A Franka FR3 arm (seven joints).
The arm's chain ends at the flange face. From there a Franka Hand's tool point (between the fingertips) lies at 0.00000 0.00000 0.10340 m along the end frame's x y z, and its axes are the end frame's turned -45 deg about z.
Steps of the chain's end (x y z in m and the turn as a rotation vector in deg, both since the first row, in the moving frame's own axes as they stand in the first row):
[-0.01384, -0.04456, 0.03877, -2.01, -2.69, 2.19]
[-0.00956, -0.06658, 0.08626, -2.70, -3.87, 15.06]
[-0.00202, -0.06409, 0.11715, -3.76, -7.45, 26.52]
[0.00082, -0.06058, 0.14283, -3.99, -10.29, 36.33]
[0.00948, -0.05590, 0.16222, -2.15, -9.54, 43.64]
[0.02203, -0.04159, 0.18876, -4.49, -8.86, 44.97]
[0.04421, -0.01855, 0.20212, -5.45, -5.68, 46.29]
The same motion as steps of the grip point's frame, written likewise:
[0.01575, -0.04228, 0.03859, 0.48, -3.32, 2.19]
[0.03224, -0.05641, 0.08591, 0.83, -4.65, 15.06]
[0.03121, -0.05452, 0.11607, 2.61, -7.93, 26.52]
[0.02896, -0.05529, 0.14098, 4.45, -10.10, 36.33]
[0.03620, -0.04672, 0.16079, 5.23, -8.27, 43.64]
[0.03180, -0.02516, 0.18729, 3.09, -9.44, 44.97]
[0.03182, 0.01246, 0.20120, 0.16, -7.87, 46.29]

